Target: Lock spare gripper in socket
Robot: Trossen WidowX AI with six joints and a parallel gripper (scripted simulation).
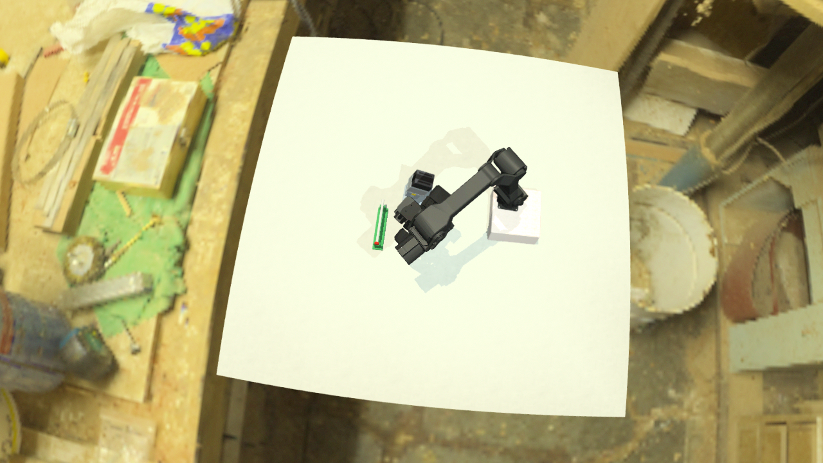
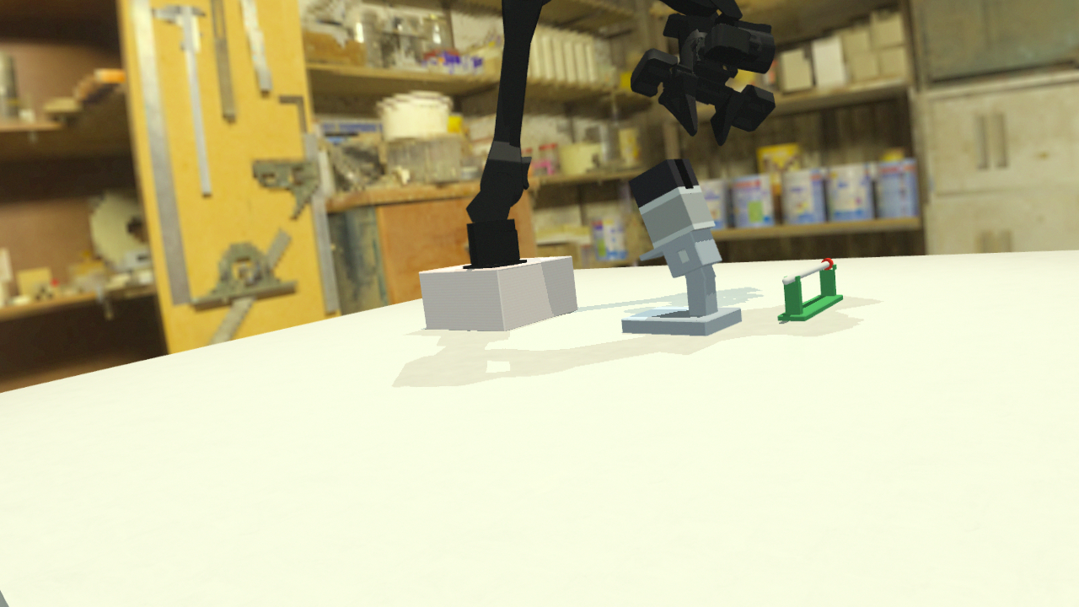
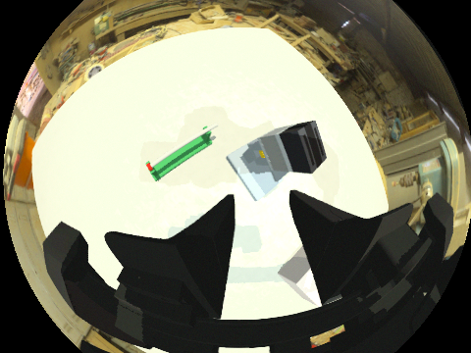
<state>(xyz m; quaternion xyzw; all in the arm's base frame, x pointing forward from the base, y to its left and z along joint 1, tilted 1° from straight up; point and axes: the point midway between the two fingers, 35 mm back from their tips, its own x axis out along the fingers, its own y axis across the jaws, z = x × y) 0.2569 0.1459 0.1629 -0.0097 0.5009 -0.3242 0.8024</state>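
My gripper tip is now 120 mm short of the green cradle and 190 mm above it. Round my gripper tip: spare gripper: 10 mm ahead, 120 mm to the right, 90 mm below; grey mount: 20 mm ahead, 110 mm to the right, 160 mm below.
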